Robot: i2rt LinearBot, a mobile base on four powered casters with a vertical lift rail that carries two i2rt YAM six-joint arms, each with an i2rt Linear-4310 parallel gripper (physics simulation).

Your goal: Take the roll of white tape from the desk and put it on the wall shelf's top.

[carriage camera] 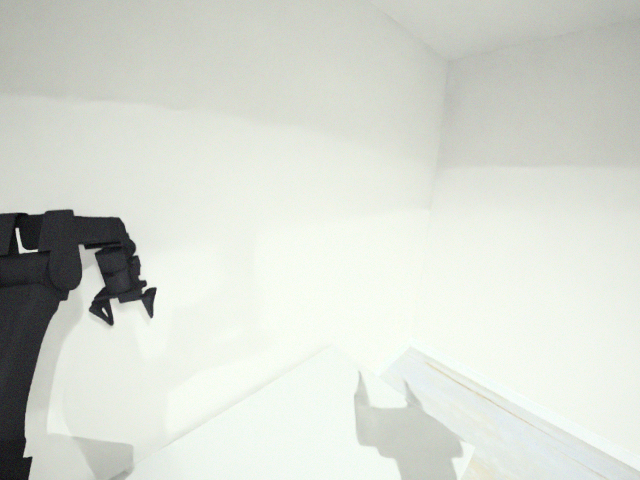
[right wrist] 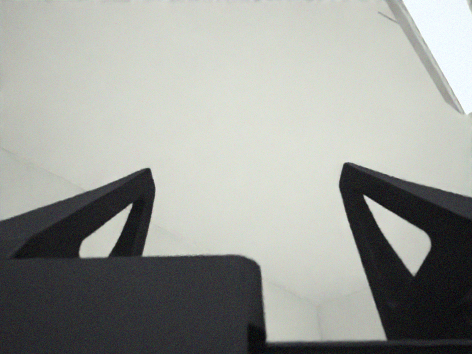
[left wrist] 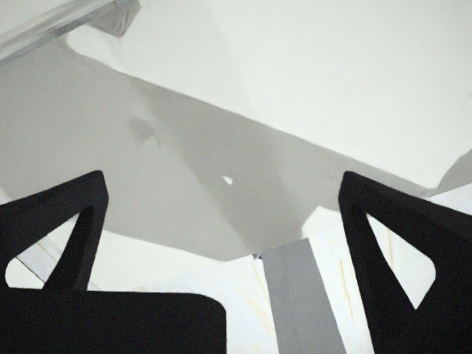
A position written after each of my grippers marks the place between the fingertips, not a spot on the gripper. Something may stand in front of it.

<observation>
In view: my left gripper [carriage camera: 132, 320], my right gripper [right wrist: 246, 176] and a white desk [left wrist: 259, 116].
My left gripper also shows in the left wrist view [left wrist: 223, 184].
</observation>
